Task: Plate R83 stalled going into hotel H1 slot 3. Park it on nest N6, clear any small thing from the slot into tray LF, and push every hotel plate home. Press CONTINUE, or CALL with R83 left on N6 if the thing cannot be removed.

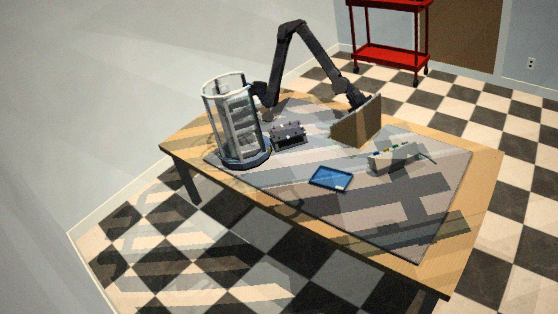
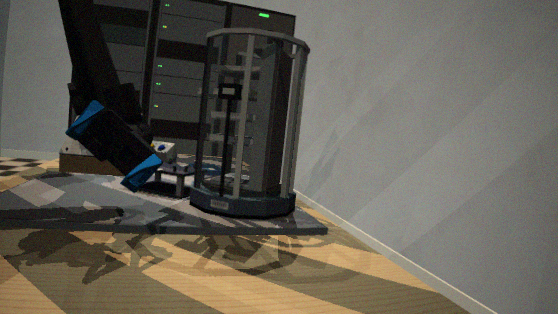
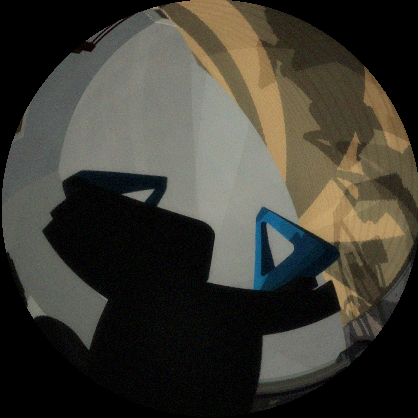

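Seen in the pictures: gripper, fingertip midpoint: (image 2: 96,155) (image 3: 213,196); arm's base, origin of the base link: (image 1: 360,105).
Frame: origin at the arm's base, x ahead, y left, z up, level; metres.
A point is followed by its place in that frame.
The round, clear-walled hotel tower (image 1: 245,161) {x 0.503, y -0.308, z -0.092 m} (image 2: 240,205) {x 0.392, y -0.514, z -0.108 m} stands on the mat, with several pale plates or shelves stacked inside. I cannot tell which is R83 or slot 3, and no small thing can be made out in a slot. A dark stand with small pins (image 1: 288,134) {x 0.269, y -0.244, z -0.076 m} (image 2: 179,174) {x 0.274, y -0.362, z -0.078 m}, apparently the nest area, stands beside it; its labels are unreadable. The blue tray (image 1: 331,178) {x 0.378, y 0.059, z -0.133 m} lies on the mat. The button box (image 1: 393,157) {x 0.199, y 0.260, z -0.076 m} (image 2: 164,150) {x 0.228, y 0.169, z -0.079 m} has coloured buttons. My gripper (image 2: 113,146) {x 0.152, y -0.679, z -0.004 m} (image 3: 213,196) {x 0.152, y -0.679, z -0.004 m} is open and empty, its blue fingers tilted, beside the tower on the arm's side.
A brown upright panel (image 1: 362,121) {x 0.100, y 0.060, z -0.016 m} stands near the arm's base. The table's wooden edge (image 1: 477,175) {x 0.050, y 0.620, z -0.148 m} runs around the mat (image 1: 430,220) {x 0.394, y 0.513, z -0.135 m}. A dark rack with green lights (image 2: 185,27) stands behind the tower. A red cart (image 1: 390,56) stands on the floor beyond.
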